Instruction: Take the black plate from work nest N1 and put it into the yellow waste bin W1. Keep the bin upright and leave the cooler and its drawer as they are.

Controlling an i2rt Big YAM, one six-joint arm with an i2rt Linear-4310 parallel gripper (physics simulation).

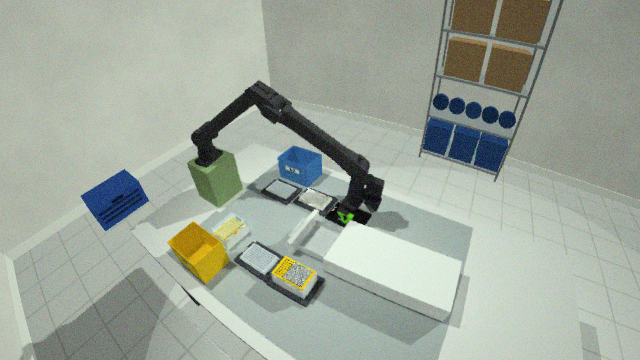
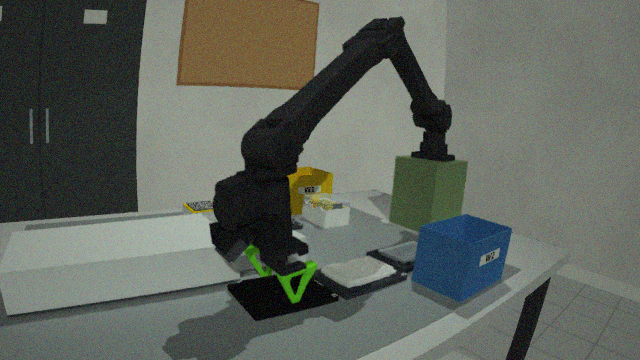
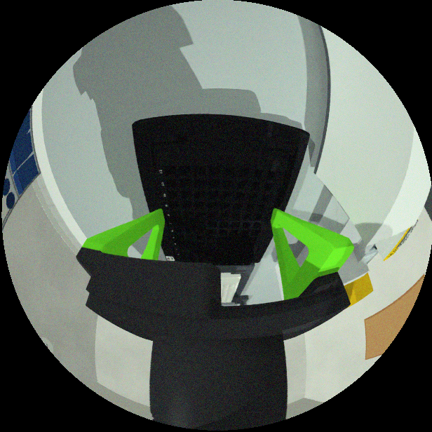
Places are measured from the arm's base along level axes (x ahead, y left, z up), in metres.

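Where they show: gripper, between the fingertips: [image 1: 349, 215] [image 2: 280, 290]; arm's base, origin of its link: [image 1: 209, 158] [image 2: 433, 158].
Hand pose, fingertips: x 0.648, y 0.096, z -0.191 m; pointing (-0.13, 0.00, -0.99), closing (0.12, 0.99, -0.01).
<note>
Each offset is from my fingertips to the centre of the thing. "spot": to the spot under its first point.
The black plate @[dy +0.001, dx -0.003, dz +0.006 m] [image 1: 361, 218] [image 2: 260, 300] [image 3: 215, 185] lies flat at the nest by the white cooler; plate and nest are both black, so the edge between them is hard to see. My gripper [image 1: 345, 218] [image 2: 280, 287] [image 3: 217, 214] points down, open and empty, with its green fingertips low over the plate's near part, one toward each long side. Whether they touch it is unclear. The yellow bin W1 @[dy -0.452, dx -0.428, dz +0.047 m] [image 1: 200, 255] [image 2: 322, 181] [image 3: 361, 289] stands upright across the table. The cooler [image 1: 392, 265] [image 2: 110, 267] [image 3: 370, 75] has its drawer @[spot: dy -0.182, dx -0.119, dz +0.055 m] [image 1: 303, 228] pulled out.
A nest with a pale plate @[spot: dy +0.024, dx -0.169, dz +0.012 m] [image 1: 315, 199] [image 2: 357, 271] adjoins the black plate's nest. Another nested plate @[dy +0.032, dx -0.356, dz +0.003 m] [image 1: 281, 190] and a blue bin @[dy +0.187, dx -0.331, dz +0.047 m] [image 1: 300, 166] [image 2: 460, 260] stand beyond it. A yellow-topped box @[dy -0.371, dx -0.059, dz +0.031 m] [image 1: 295, 274] and a tip box @[dy -0.296, dx -0.403, dz +0.021 m] [image 1: 231, 230] [image 2: 327, 212] stand nearer the yellow bin.
</note>
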